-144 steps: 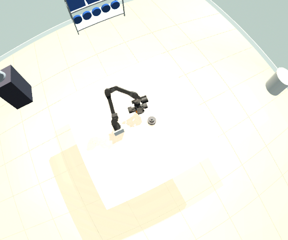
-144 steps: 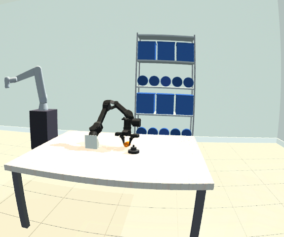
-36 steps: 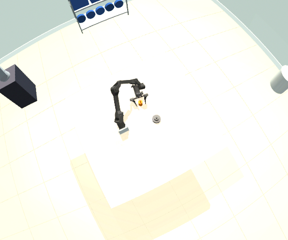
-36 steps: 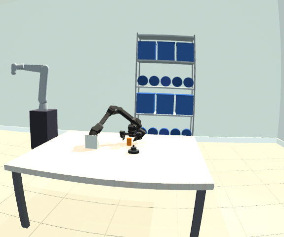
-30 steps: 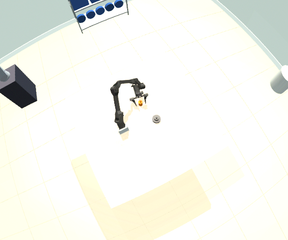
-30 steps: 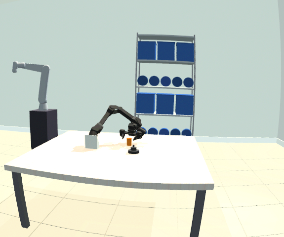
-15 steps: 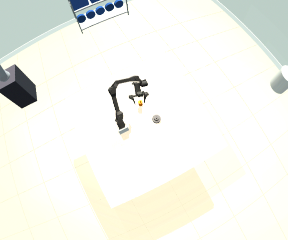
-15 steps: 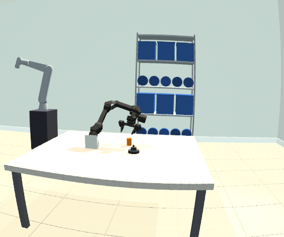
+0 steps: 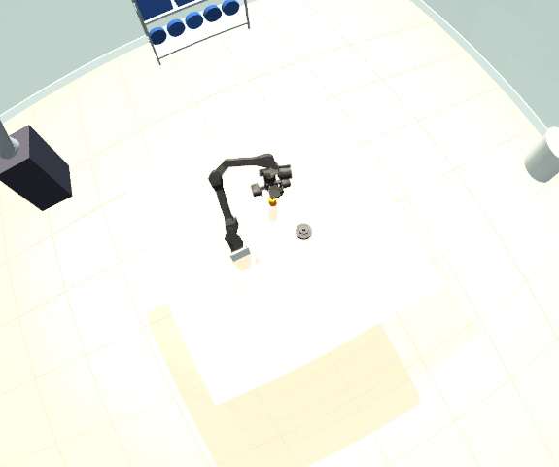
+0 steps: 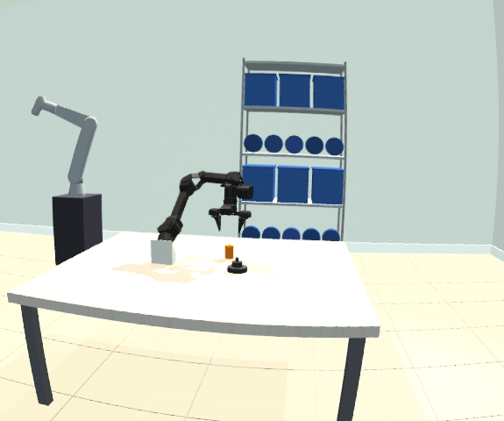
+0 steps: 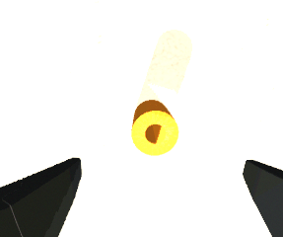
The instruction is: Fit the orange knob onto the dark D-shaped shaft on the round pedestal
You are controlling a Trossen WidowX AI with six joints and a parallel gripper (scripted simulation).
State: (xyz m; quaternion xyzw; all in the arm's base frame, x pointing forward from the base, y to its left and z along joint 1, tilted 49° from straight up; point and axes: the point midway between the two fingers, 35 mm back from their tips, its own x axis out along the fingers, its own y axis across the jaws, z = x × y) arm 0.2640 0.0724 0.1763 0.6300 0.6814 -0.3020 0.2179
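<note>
Right now my gripper tip is 9 cm above the orange knob. From my gripper tip the other things lie so: pedestal 8 cm ahead, 21 cm to the right, 9 cm below.
</note>
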